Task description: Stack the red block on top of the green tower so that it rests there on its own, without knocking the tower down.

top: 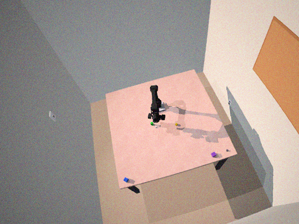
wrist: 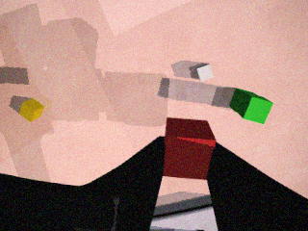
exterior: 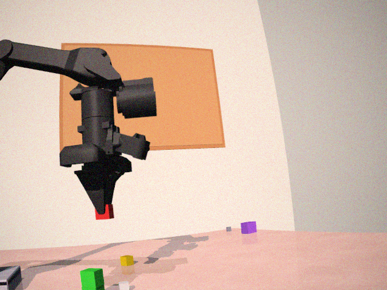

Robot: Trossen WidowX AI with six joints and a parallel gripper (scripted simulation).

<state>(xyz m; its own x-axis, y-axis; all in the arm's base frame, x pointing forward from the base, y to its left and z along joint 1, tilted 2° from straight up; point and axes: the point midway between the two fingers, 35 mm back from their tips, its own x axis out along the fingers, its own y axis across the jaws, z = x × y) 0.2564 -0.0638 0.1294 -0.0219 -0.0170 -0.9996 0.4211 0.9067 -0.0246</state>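
Right now my gripper tip is 120 mm above the small white block, 30 mm to the left of it and 20 mm short of it. Also, from my gripper tip: yellow block: 200 mm to the left, 120 mm below, 60 mm ahead; then red block: right at my gripper tip; then purple block: 520 mm ahead, 470 mm to the left, 110 mm below.
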